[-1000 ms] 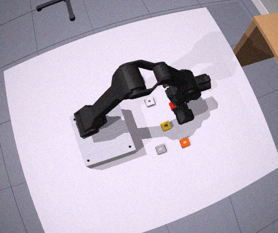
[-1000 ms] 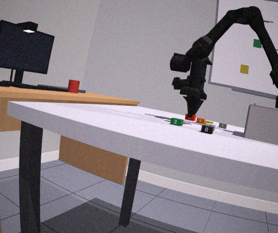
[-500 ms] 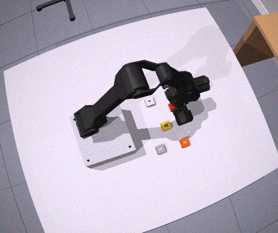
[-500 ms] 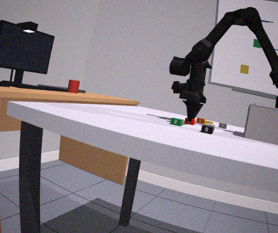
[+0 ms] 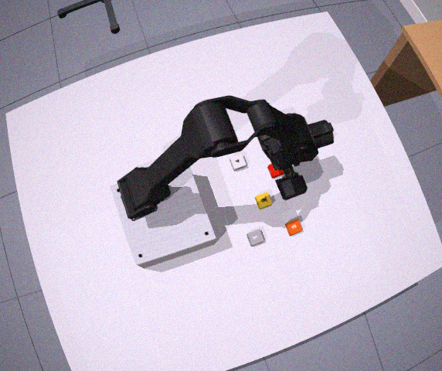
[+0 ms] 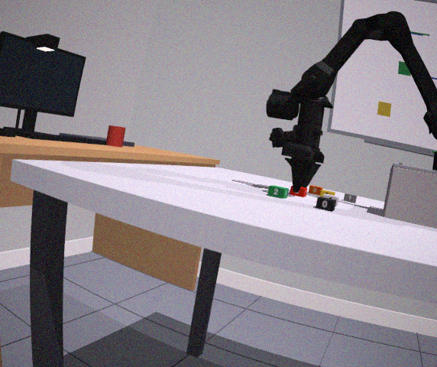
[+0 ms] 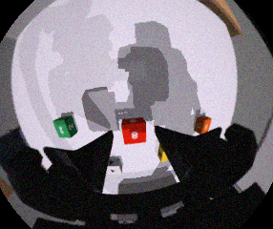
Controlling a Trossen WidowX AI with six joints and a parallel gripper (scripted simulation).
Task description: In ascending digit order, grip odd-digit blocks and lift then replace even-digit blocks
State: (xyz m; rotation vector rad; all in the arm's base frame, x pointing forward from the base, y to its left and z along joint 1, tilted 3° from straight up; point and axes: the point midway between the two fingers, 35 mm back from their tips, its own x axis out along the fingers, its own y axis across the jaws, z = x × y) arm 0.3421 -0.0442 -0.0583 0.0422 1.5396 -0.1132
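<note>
The red block lies right at my gripper tip. Also, from my gripper tip: white block (8 cm behind, 6 cm to the left); then green block (3 cm ahead, 12 cm to the left); then yellow block (7 cm behind, 6 cm to the right).
</note>
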